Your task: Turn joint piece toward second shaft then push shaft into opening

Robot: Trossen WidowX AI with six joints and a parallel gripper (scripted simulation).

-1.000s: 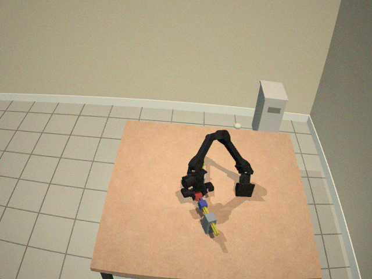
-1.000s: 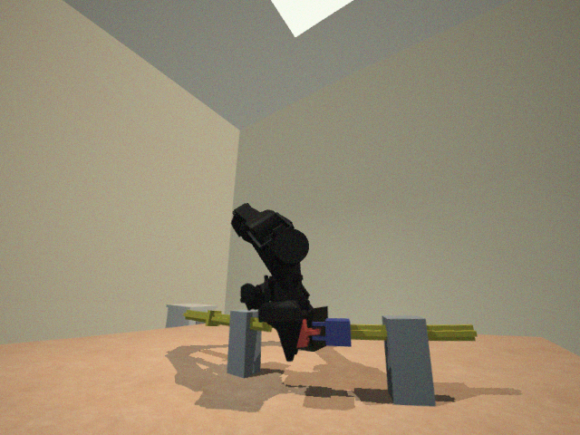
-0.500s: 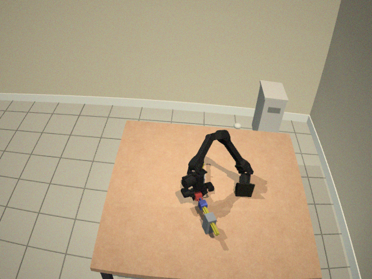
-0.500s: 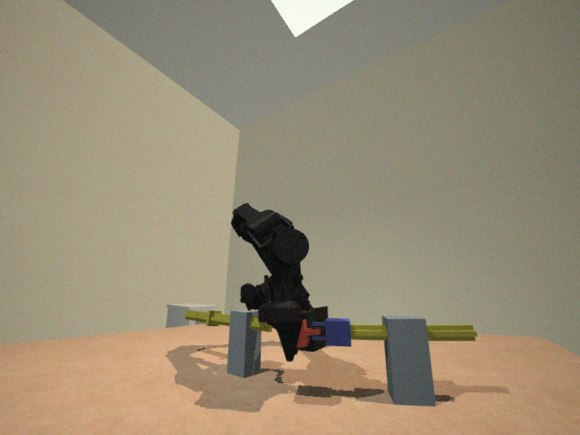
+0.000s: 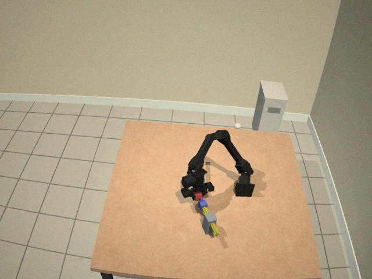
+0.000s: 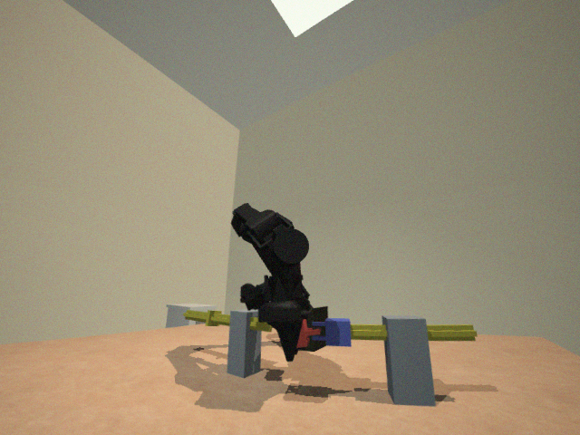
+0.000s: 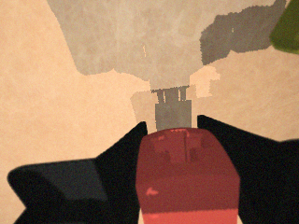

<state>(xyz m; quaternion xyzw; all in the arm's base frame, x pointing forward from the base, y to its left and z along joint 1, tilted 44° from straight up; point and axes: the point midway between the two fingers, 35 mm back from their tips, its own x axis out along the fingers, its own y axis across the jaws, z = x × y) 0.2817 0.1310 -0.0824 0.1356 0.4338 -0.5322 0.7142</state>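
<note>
The red joint piece is 10 mm behind my gripper tip, 10 mm to the left of it and 40 mm above it.
</note>
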